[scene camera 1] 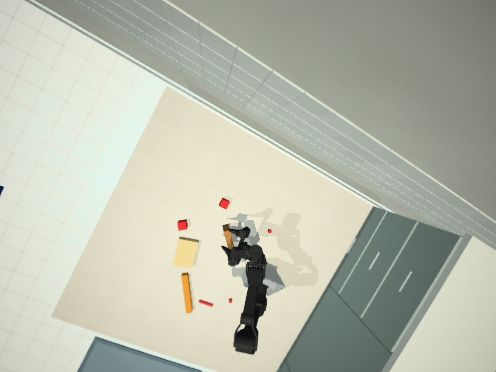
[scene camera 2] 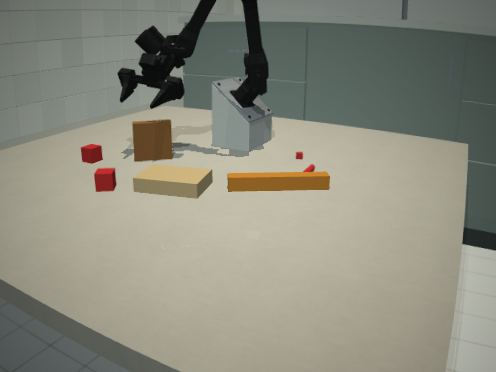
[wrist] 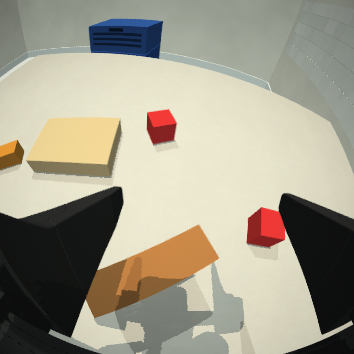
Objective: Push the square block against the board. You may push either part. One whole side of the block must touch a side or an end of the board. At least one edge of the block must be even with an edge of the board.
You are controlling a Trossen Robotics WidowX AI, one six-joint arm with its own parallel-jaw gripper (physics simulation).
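Frame: origin at the arm's base, x right, y ahead, z up, level; metres.
Seen in the pictures: gripper, between the fingertips: (scene camera 1: 224, 237) (scene camera 2: 135, 104) (wrist: 204, 198); arm's base, origin of its link: (scene camera 2: 241, 98).
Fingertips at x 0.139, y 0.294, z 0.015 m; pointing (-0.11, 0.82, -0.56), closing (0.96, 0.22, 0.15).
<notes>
Offsets run from my fingertips to a thing's middle.
A flat pale yellow block {dy +0.101, dx -0.206, dz -0.137 m} (scene camera 1: 186, 252) (scene camera 2: 172, 175) (wrist: 77, 140) lies on the table. A brown slab with a squarish face {dy -0.041, dx -0.016, dz -0.102 m} (scene camera 1: 228, 237) (scene camera 2: 152, 141) (wrist: 170, 255) stands upright on its edge, nearer the arm's base. A long orange bar {dy -0.016, dx -0.403, dz -0.137 m} (scene camera 1: 187, 293) (scene camera 2: 278, 181) (wrist: 10, 154) lies beyond one end of the pale block, with a gap. All three are apart. Which piece the task calls the block or the board I cannot tell. My gripper (scene camera 1: 226, 239) (scene camera 2: 137, 104) (wrist: 204, 198) is open and empty above the brown slab. Its left finger in the wrist view hides part of the slab.
One red cube {dy +0.189, dx -0.081, dz -0.133 m} (scene camera 1: 182, 225) (scene camera 2: 105, 180) (wrist: 161, 126) sits beside the pale block; another {dy +0.061, dx +0.118, dz -0.133 m} (scene camera 1: 224, 203) (scene camera 2: 92, 153) (wrist: 266, 227) sits beyond the brown slab. A red rod {dy -0.139, dx -0.419, dz -0.146 m} (scene camera 1: 205, 303) (scene camera 2: 309, 169) and a tiny red cube {dy -0.254, dx -0.346, dz -0.145 m} (scene camera 1: 230, 300) (scene camera 2: 299, 155) lie near the orange bar.
</notes>
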